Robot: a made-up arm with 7 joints. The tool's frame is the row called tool. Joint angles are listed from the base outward. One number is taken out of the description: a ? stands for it. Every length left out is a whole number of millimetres.
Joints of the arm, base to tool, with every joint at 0 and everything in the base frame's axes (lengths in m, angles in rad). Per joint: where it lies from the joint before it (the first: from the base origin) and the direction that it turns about. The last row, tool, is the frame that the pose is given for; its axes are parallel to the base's.
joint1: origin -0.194 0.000 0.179 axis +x
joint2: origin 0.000 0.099 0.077 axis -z
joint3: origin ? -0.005 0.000 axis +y
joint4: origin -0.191 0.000 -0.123 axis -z
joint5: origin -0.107 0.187 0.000 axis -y
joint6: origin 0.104 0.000 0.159 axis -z
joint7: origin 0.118 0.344 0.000 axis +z
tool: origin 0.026 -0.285 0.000
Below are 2 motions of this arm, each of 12 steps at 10 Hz.
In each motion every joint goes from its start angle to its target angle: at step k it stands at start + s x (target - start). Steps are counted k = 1, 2, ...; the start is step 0. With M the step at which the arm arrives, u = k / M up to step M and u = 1 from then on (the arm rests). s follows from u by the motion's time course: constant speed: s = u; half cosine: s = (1 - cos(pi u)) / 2; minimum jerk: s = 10 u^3 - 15 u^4 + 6 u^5.
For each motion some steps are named. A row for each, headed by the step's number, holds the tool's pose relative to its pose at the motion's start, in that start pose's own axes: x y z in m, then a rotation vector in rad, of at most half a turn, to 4 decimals.
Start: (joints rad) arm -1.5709 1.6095 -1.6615 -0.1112 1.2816 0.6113 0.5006
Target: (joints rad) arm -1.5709 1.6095 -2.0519 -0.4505 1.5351 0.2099 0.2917
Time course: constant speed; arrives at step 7
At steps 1, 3, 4, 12:
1: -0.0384 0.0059 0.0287 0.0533 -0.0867 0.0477
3: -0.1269 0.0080 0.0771 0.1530 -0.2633 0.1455
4: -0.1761 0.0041 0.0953 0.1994 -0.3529 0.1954
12: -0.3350 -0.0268 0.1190 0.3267 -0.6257 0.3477

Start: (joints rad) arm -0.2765 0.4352 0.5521 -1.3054 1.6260 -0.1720 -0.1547
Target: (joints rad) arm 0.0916 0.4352 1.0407 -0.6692 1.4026 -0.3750 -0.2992
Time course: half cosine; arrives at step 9
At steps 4, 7, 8, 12:
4: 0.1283 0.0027 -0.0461 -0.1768 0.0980 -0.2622
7: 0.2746 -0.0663 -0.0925 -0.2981 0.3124 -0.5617
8: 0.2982 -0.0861 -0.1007 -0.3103 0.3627 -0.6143
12: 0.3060 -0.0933 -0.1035 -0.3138 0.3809 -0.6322

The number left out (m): 0.074
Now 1 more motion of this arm.
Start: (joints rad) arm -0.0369 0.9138 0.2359 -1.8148 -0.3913 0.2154 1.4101
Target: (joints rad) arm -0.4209 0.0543 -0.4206 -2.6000 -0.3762 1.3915 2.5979
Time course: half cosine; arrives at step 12
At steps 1, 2, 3, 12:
1: 0.0056 0.0040 -0.0189 0.0016 0.0255 0.0195
2: 0.0190 0.0169 -0.0746 0.0071 0.0997 0.0776
3: 0.0311 0.0412 -0.1637 0.0185 0.2157 0.1723
12: -0.4002 0.3870 -0.8091 0.3028 1.2865 1.3316

